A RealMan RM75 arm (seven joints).
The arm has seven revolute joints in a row. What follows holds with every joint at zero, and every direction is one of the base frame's. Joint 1 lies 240.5 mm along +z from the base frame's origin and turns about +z. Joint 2 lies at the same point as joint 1 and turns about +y. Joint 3 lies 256 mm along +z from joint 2 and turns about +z. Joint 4 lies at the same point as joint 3 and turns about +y. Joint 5 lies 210 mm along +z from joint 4 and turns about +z. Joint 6 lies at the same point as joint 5 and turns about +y. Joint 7 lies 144 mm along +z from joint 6 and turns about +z. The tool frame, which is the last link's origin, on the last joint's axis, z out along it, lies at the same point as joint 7; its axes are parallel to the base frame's.
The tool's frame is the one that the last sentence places.
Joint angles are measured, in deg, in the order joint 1, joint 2, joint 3, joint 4, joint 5, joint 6, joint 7. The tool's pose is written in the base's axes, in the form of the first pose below.
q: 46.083 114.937 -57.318 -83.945 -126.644 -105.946 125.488
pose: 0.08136 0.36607 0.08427 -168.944 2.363 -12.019
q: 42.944 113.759 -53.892 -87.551 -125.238 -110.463 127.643
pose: 0.09887 0.35311 0.10604 -168.439 3.125 -15.619
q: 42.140 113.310 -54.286 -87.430 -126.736 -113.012 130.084
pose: 0.11003 0.34742 0.10634 -169.531 0.528 -19.806
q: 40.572 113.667 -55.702 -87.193 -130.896 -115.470 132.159
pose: 0.12899 0.33966 0.10052 -169.789 -4.218 -25.479
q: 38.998 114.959 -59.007 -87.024 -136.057 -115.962 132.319
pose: 0.14438 0.33298 0.08640 -169.152 -9.770 -28.589
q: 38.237 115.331 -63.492 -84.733 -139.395 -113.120 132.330
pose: 0.15511 0.33478 0.07031 -167.987 -13.819 -30.060
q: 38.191 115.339 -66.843 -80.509 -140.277 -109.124 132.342
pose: 0.16368 0.33995 0.05397 -167.967 -15.422 -31.150
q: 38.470 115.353 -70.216 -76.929 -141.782 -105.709 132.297
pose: 0.17145 0.34391 0.03939 -167.347 -17.868 -31.743
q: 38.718 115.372 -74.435 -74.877 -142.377 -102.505 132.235
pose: 0.17347 0.34585 0.02487 -167.040 -20.301 -30.367
